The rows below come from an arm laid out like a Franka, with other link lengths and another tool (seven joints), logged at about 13 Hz.
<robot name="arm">
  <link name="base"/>
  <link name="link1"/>
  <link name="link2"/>
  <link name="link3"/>
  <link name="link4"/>
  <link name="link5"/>
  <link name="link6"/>
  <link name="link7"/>
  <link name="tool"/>
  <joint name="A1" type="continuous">
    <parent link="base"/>
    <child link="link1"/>
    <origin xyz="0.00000 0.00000 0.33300" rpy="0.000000 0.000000 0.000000"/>
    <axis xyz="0 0 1"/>
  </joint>
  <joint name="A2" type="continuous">
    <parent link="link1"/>
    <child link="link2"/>
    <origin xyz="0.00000 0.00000 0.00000" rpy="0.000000 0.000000 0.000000"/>
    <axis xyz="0 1 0"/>
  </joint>
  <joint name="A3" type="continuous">
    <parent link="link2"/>
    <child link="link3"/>
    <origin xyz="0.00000 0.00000 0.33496" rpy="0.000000 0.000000 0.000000"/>
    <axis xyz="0 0 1"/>
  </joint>
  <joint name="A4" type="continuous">
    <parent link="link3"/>
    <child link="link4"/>
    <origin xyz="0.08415 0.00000 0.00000" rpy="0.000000 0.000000 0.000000"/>
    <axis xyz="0 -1 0"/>
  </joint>
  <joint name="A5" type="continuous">
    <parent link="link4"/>
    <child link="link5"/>
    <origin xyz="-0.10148 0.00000 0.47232" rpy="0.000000 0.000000 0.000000"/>
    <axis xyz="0 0 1"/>
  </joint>
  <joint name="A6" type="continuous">
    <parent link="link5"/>
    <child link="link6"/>
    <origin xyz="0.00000 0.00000 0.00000" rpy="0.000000 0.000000 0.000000"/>
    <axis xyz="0 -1 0"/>
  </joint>
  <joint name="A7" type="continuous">
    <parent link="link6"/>
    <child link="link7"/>
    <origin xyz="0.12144 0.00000 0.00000" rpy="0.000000 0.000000 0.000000"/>
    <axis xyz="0 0 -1"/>
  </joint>
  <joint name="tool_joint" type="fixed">
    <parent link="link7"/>
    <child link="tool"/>
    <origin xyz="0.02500 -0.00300 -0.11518" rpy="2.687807 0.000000 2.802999"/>
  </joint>
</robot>
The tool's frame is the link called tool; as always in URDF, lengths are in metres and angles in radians. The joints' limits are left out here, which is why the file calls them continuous.
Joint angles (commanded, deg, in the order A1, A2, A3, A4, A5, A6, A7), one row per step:
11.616, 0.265, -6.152, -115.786, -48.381, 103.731, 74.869
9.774, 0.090, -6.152, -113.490, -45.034, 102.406, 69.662
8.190, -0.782, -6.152, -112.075, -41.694, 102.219, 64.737
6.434, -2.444, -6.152, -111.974, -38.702, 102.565, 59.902
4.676, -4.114, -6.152, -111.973, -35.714, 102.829, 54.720
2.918, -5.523, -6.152, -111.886, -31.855, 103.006, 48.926
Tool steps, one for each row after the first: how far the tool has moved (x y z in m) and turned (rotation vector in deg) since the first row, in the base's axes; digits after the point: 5 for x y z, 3 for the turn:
0.00432, -0.02100, 0.01932, 2.862, 2.365, -0.470
0.00508, -0.03696, 0.03903, 6.275, 3.724, 0.227
-0.00019, -0.05434, 0.05553, 9.561, 4.872, 1.436
-0.00661, -0.07128, 0.07106, 12.788, 6.100, 3.110
-0.01284, -0.08666, 0.08354, 16.776, 7.533, 5.270

